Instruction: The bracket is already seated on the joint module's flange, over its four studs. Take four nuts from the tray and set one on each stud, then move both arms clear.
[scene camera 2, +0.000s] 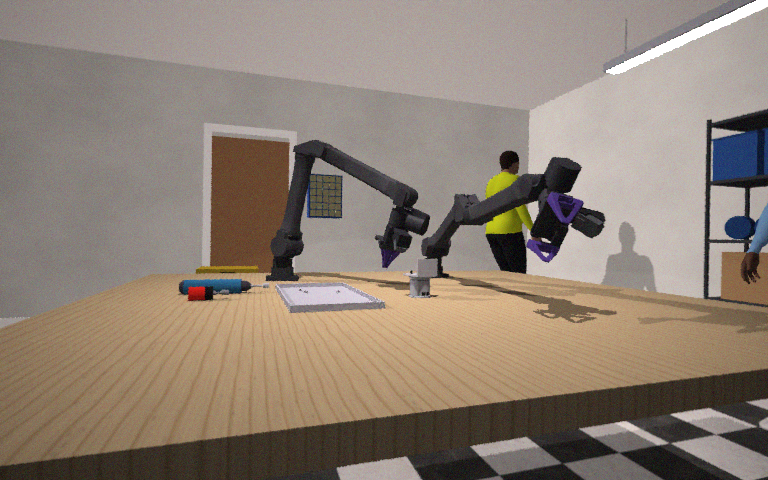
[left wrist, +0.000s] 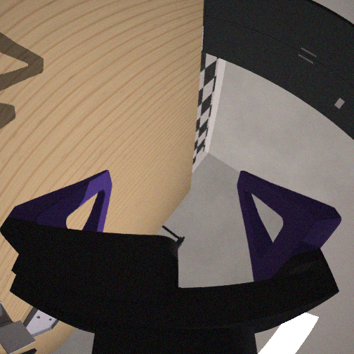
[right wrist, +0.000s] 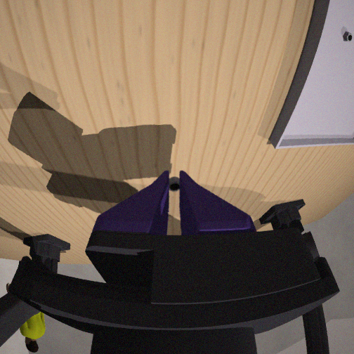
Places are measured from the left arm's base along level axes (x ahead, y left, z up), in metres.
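Where they show: left gripper, fingertip midpoint: (scene camera 2: 555, 243); right gripper, fingertip midpoint: (scene camera 2: 384, 267); left arm's base, link origin: (scene camera 2: 432, 277); right arm's base, link origin: (scene camera 2: 282, 279).
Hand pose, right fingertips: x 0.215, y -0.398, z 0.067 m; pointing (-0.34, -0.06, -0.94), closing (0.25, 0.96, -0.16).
Observation:
Each offset is from my right fingertips to the top centre of the thing. "*": to the spot under its first point.
The pale bracket (scene camera 2: 427, 267) sits on the joint module @(0.225 m ahead, 0.027 m right, 0.008 m up) (scene camera 2: 419, 287); its studs are too small to make out. The light tray @(0.109 m ahead, 0.277 m right, 0.051 m down) (scene camera 2: 336, 309) (right wrist: 325, 100) (left wrist: 44, 327) lies to the left of the module in the scene view, with small nuts in it; one nut (right wrist: 347, 36) shows at the right wrist view's upper right. My right gripper (scene camera 2: 386, 264) (right wrist: 174, 177) is shut on another nut (right wrist: 174, 185), seen between its fingertips, in the air between tray and module. My left gripper (scene camera 2: 557, 242) (left wrist: 174, 177) is open and empty, high to the right of the module.
A blue tool @(* 0.076 m back, 0.528 m right, 0.041 m down) (scene camera 2: 212, 285) and a red-handled tool @(0.013 m ahead, 0.552 m right, 0.032 m down) (scene camera 2: 199, 293) lie left of the tray. A yellow bar (scene camera 2: 226, 269) shows at the table's far left edge. A person in yellow (scene camera 2: 502, 215) stands behind the arms. A shelf rack (scene camera 2: 707, 209) stands at the right.

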